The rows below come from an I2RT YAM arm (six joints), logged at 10 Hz.
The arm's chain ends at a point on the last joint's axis. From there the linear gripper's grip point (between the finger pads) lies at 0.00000 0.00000 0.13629 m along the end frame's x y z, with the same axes.
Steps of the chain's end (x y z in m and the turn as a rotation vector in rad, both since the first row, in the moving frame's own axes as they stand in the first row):
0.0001, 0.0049, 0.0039, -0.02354, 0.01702, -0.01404
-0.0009, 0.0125, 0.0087, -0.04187, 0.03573, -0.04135
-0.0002, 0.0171, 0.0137, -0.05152, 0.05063, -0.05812
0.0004, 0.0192, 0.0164, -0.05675, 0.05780, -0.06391
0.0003, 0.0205, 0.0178, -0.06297, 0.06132, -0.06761
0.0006, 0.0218, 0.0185, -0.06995, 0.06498, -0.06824
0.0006, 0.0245, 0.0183, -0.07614, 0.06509, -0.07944
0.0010, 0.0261, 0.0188, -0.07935, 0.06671, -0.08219
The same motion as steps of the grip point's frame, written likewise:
0.0024, 0.0081, 0.0038, -0.02354, 0.01702, -0.01404
0.0041, 0.0181, 0.0085, -0.04187, 0.03573, -0.04135
0.0069, 0.0239, 0.0133, -0.05152, 0.05063, -0.05812
0.0085, 0.0267, 0.0160, -0.05675, 0.05780, -0.06391
0.0089, 0.0288, 0.0173, -0.06297, 0.06132, -0.06761
0.0098, 0.0310, 0.0179, -0.06995, 0.06498, -0.06824
0.0099, 0.0345, 0.0176, -0.07614, 0.06509, -0.07944
0.0105, 0.0365, 0.0181, -0.07935, 0.06671, -0.08219

